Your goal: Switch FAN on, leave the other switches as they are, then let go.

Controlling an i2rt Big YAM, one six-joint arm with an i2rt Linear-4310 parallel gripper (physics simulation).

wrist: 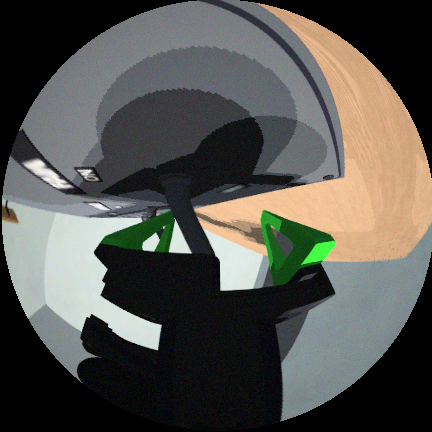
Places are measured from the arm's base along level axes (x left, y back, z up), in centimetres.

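Pixels of known places: gripper, between the fingertips: (217, 214).
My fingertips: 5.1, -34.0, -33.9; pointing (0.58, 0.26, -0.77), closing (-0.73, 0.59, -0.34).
Observation:
For each thing: its top centre in the pictures, then the offset to it from my fingertips, as dx, dy, dz. "spot": a spot on its surface instead. Level surfaces: height alone.
- dark FAN lever, a spot on its surface: (186, 215) spot: -3.6, -5.5, +2.8
- large label, centre of its top: (45, 185) -1.5, -12.7, +5.0
- switch lever, a spot on its surface: (149, 216) spot: +8.4, -3.6, +2.5
- wooden table top, height of its surface: dz -8.3
The grey switch panel (65, 100) fills the upper left of the wrist view. The dark FAN lever (186, 215) juts out from it and slants down and right, away from the ON label (88, 174). The large label (47, 173) at the left is too slanted to read well. My gripper (217, 214) is open, with its green fingers on either side of the lever. The lever runs close beside the left finger and is not gripped; its lower end is hidden by the black gripper body. Whether the lever touches the finger, I cannot tell.
Another switch lever (149, 216) shows small behind the left finger, beside further small labels (98, 206). The wooden table top (380, 150) lies at the right, beyond the panel's edge. A small brown object (9, 213) shows at the far left.

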